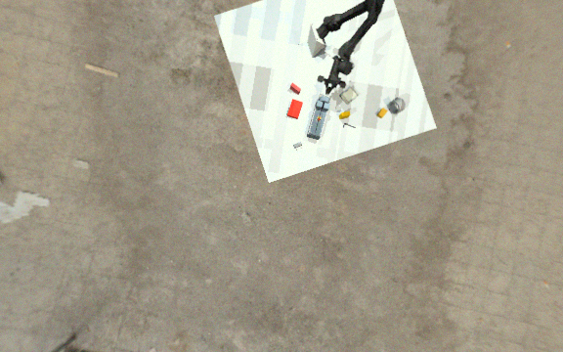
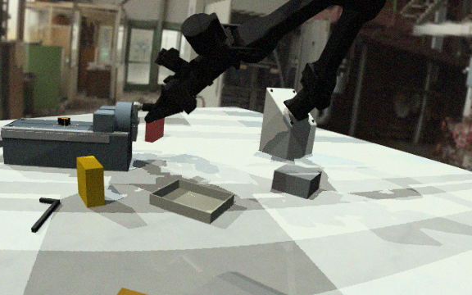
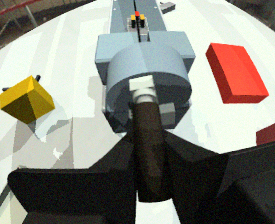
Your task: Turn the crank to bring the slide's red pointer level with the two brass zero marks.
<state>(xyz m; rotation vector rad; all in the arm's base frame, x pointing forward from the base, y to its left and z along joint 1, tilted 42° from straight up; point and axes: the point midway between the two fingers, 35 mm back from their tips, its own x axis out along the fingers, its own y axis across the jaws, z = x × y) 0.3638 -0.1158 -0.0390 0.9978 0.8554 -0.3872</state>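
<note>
Now: the dark crank handle 3 cm above my gripper tip, 1 cm to the left of it and 1 cm behind it. From my gripper tip the other things lie so: red pointer (13 cm ahead, 12 cm to the right, 1 cm below); shallow grey tray (18 cm to the left, 9 cm below, 5 cm ahead); yellow block (17 cm ahead, 8 cm to the left, 6 cm below).
</note>
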